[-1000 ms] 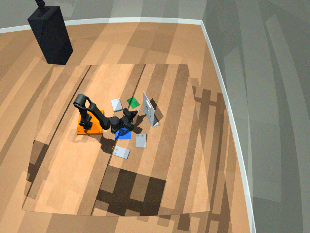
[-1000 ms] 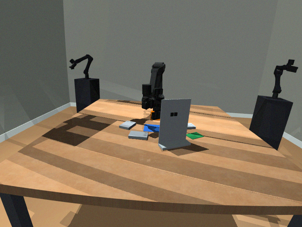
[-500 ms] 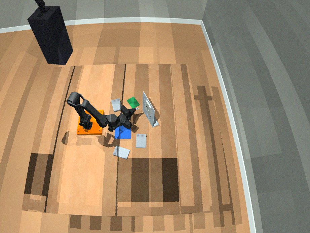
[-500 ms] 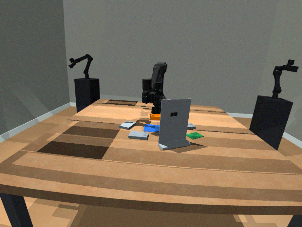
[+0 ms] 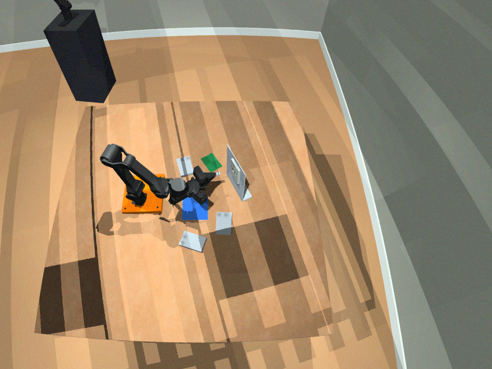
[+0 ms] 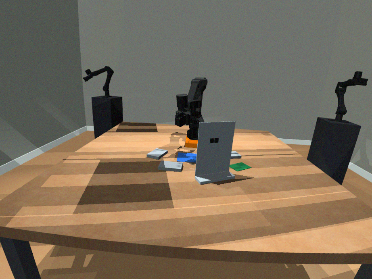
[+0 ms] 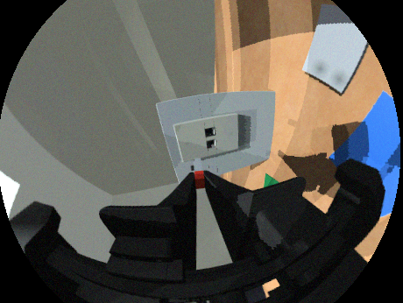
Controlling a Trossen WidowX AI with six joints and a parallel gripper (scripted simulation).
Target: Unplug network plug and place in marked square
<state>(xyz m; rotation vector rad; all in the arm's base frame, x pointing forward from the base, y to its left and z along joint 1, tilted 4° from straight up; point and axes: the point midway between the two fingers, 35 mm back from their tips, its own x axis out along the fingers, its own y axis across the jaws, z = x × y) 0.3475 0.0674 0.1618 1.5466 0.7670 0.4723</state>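
Now: gripper tip 9 cm past the blue square, 8 cm to the left of it and 20 cm above it. Also, from my gripper tip: red plug (1 cm ahead); then grey upright panel (8 cm ahead, 6 cm to the left, 10 cm below).
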